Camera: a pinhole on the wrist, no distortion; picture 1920 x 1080 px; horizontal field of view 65.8 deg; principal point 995.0 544.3 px. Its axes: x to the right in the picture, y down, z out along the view. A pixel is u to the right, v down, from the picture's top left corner.
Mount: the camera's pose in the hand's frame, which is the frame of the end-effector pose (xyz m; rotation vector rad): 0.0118 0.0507 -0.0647 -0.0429 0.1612 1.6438
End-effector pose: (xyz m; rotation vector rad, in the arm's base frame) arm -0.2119 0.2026 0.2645 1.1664 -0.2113 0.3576
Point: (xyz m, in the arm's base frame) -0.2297 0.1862 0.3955
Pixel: 1477.3 454.5
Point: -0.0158 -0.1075 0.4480
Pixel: 495.6 48.6
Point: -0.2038 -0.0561 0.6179
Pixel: 1307.2 379.8
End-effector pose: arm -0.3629 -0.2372 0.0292 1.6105 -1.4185 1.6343
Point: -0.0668 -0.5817 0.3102
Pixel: outside the picture
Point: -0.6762 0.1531 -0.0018
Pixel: behind the camera
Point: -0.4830 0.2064 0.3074
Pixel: behind the camera
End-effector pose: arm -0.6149 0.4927 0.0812 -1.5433 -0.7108 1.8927
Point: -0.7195 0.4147 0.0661
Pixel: 1058.7 1024.1
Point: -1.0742 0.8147 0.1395
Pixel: outside the picture
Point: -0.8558 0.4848 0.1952
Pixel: 327.0 981.3
